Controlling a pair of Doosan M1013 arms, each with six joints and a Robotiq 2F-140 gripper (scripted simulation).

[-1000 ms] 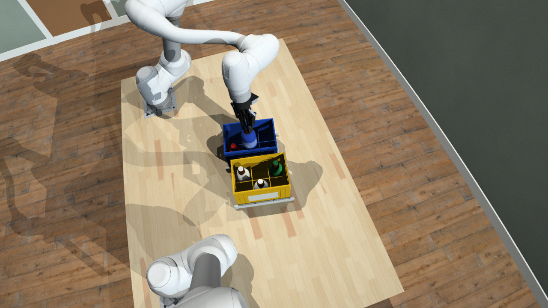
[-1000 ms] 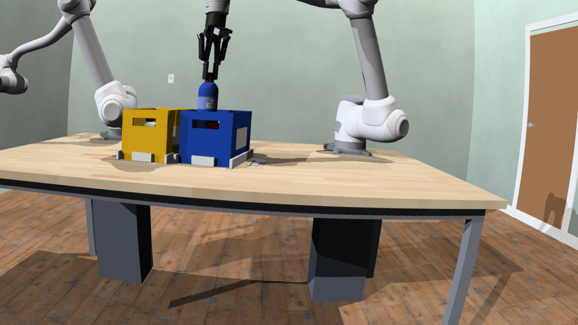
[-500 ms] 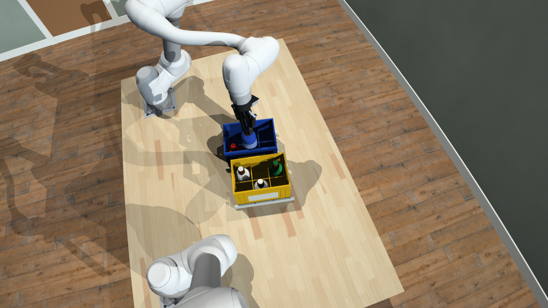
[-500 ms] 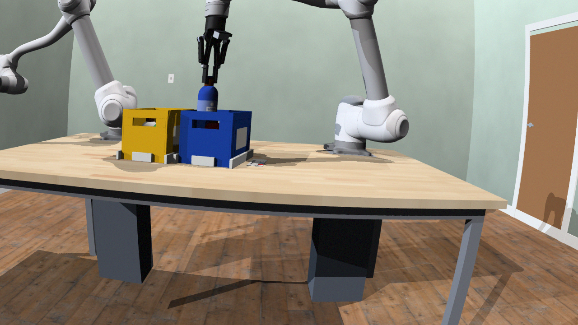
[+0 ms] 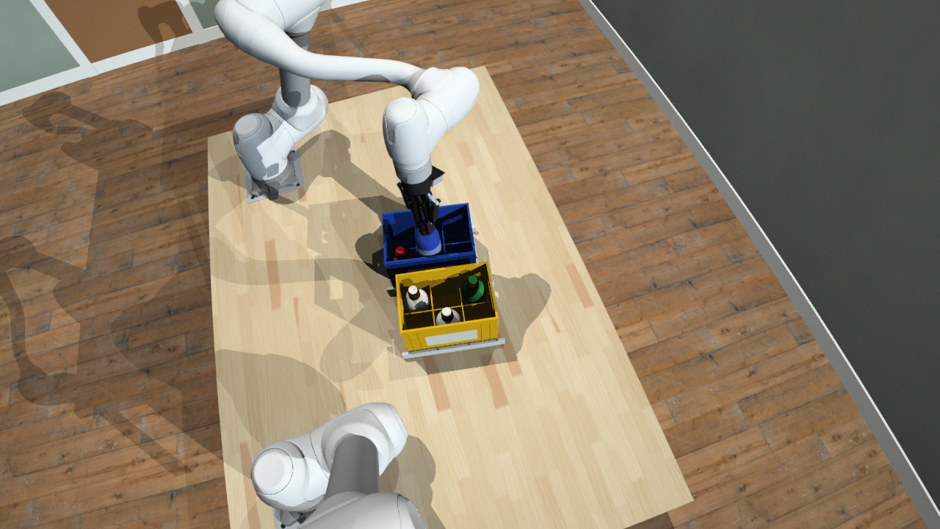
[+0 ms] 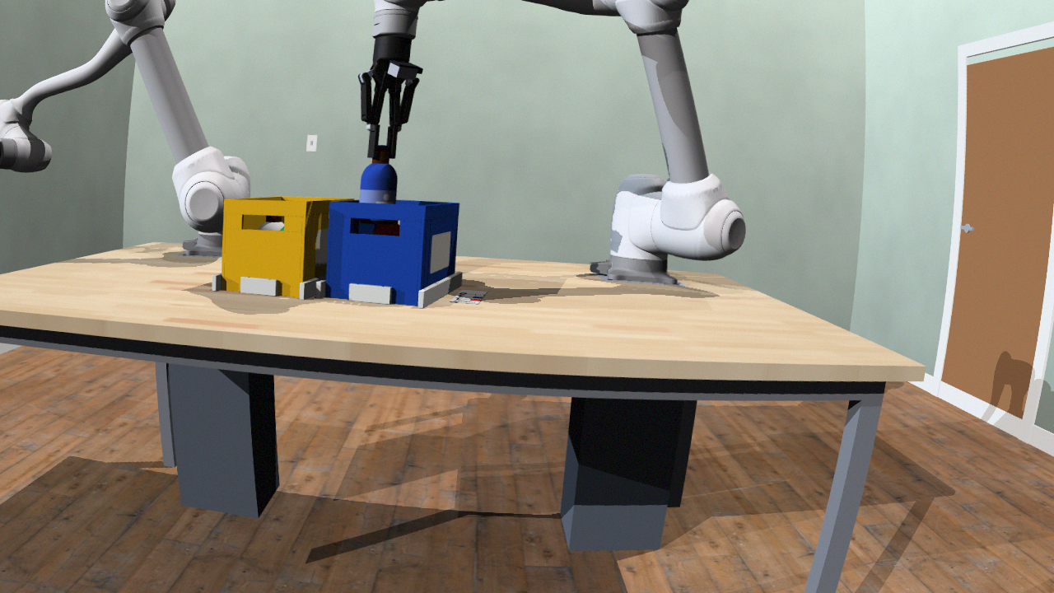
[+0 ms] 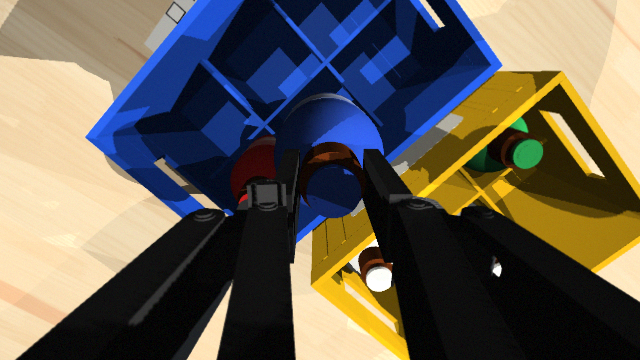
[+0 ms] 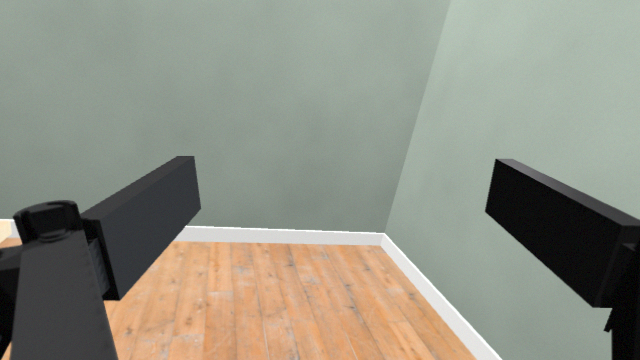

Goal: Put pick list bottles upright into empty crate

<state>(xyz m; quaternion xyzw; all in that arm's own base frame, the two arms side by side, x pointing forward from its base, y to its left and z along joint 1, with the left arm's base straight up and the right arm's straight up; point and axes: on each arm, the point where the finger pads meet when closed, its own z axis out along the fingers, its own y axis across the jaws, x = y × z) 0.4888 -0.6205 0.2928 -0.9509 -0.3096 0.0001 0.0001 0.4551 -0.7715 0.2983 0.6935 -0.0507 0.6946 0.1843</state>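
The blue bottle is 8 cm below my left hand. Also, from my left hand: red bottle: 21 cm below, 9 cm behind, 1 cm to the left; green bottle: 21 cm below, 15 cm to the right, 9 cm ahead; blue crate: 21 cm below, 4 cm to the left, 1 cm ahead.
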